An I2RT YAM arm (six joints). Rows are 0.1 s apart.
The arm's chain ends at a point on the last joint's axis. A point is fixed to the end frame.
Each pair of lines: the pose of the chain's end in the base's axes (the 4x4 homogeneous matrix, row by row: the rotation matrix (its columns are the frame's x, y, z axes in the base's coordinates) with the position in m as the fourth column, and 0 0 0 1 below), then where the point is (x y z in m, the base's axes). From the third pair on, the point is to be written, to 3 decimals.
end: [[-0.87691 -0.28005 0.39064 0.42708], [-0.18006 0.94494 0.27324 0.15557], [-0.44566 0.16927 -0.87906 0.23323], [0 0 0 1]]
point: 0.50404 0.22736 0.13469
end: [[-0.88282 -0.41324 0.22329 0.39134], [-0.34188 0.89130 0.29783 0.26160], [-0.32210 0.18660 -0.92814 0.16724], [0 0 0 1]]
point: 0.44177 0.34106 0.05801
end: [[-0.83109 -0.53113 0.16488 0.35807], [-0.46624 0.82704 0.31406 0.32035], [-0.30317 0.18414 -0.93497 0.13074], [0 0 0 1]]
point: 0.395 0.405 0.020
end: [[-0.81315 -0.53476 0.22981 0.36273], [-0.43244 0.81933 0.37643 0.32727], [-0.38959 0.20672 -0.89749 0.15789], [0 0 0 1]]
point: 0.408 0.419 0.056
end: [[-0.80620 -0.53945 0.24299 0.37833], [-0.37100 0.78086 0.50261 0.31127], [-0.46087 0.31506 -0.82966 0.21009], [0 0 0 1]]
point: 0.425 0.416 0.123
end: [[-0.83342 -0.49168 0.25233 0.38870], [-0.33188 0.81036 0.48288 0.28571], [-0.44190 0.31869 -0.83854 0.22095], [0 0 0 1]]
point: 0.439 0.388 0.132
